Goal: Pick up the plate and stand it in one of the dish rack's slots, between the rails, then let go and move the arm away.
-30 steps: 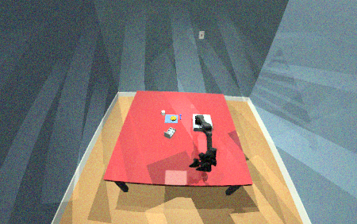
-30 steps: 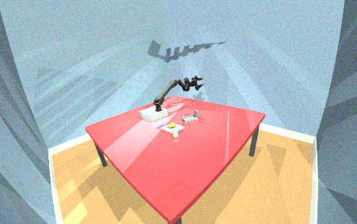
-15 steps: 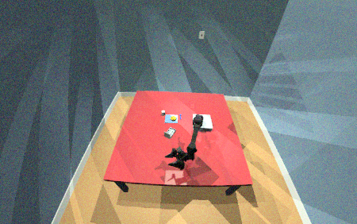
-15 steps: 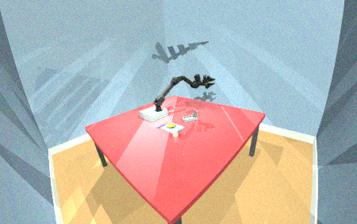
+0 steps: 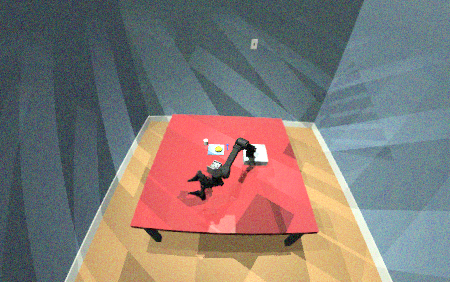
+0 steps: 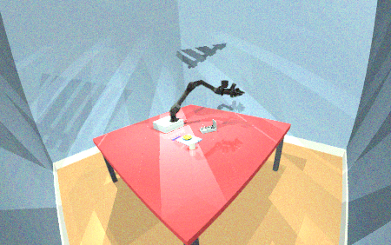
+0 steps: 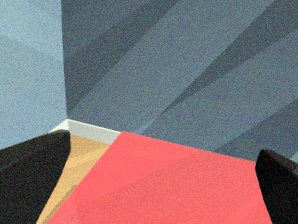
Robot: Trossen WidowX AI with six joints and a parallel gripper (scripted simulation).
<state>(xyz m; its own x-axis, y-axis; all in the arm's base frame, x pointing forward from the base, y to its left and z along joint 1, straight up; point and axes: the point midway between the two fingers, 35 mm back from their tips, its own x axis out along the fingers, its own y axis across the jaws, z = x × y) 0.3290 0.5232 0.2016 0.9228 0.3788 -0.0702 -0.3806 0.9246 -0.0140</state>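
Now: the yellow plate 7 cm behind my gripper tip, 59 cm to the right of it and 25 cm below it. The rest, counted from my gripper tip: cup: 6 cm ahead, 64 cm to the right, 24 cm below; light blue mat: 5 cm behind, 59 cm to the right, 26 cm below; dish rack: 8 cm behind, 37 cm to the right, 24 cm below.
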